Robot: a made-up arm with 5 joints.
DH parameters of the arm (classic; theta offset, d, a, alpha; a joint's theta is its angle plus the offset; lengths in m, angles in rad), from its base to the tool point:
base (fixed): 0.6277 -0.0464 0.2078 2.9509
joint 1: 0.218 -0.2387 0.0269 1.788
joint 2: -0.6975 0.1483 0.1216 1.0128
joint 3: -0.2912 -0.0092 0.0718 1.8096
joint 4: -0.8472 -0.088 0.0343 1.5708
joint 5: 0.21 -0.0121 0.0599 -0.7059
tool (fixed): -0.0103 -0.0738 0 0
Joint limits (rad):
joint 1: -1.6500..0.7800
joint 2: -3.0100..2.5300
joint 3: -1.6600..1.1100
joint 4: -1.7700..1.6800
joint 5: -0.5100..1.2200
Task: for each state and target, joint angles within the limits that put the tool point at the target. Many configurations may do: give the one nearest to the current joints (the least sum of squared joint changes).
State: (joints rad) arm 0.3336 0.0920 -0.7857 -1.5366 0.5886
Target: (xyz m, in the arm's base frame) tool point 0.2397 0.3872 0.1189
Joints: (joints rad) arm -0.3398 0.5732 -0.8622 -1.7700 1.0925
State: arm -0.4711 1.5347 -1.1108 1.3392 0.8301
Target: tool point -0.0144 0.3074 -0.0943
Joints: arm -1.0323 2.2131 -0.4521 1.1185 0.4434
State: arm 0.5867 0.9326 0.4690 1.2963 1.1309
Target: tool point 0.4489 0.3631 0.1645
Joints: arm 0.5423 1.2218 0.4947 1.1875 1.1331
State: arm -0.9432 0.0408 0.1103 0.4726 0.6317
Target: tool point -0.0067 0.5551 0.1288
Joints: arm -0.8747 0.6635 0.3899 0.3089 0.3083
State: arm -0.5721 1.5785 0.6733 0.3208 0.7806
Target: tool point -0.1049 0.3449 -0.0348
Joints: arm -0.7357 1.6140 1.1100 0.1912 1.0606
